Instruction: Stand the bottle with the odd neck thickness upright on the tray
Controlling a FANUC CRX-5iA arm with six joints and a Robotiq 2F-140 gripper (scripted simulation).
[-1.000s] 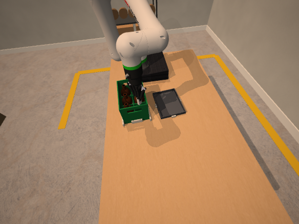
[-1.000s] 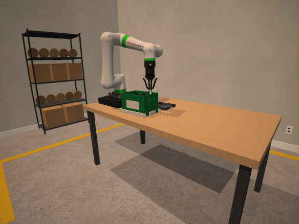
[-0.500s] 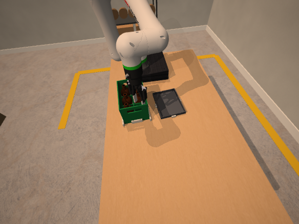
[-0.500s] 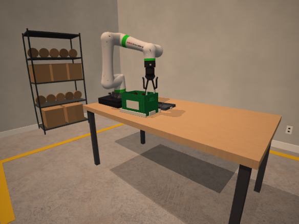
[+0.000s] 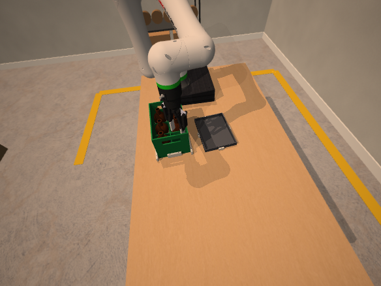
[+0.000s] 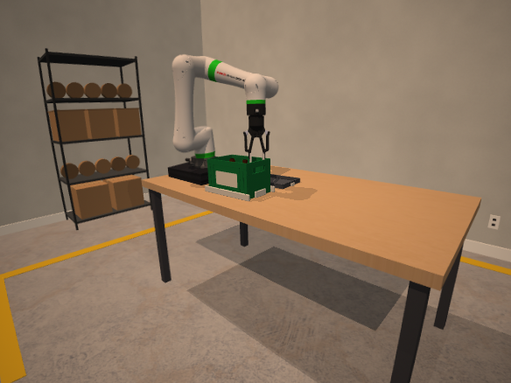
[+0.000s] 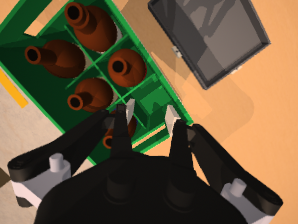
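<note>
Now: the green crate 90 mm below my hand, 90 mm behind it and 40 mm to the right of it. The rest, counted from my hand: dark grey tray: 220 mm to the left, 160 mm below, 50 mm behind; glass bottle: 180 mm behind, 80 mm below.
</note>
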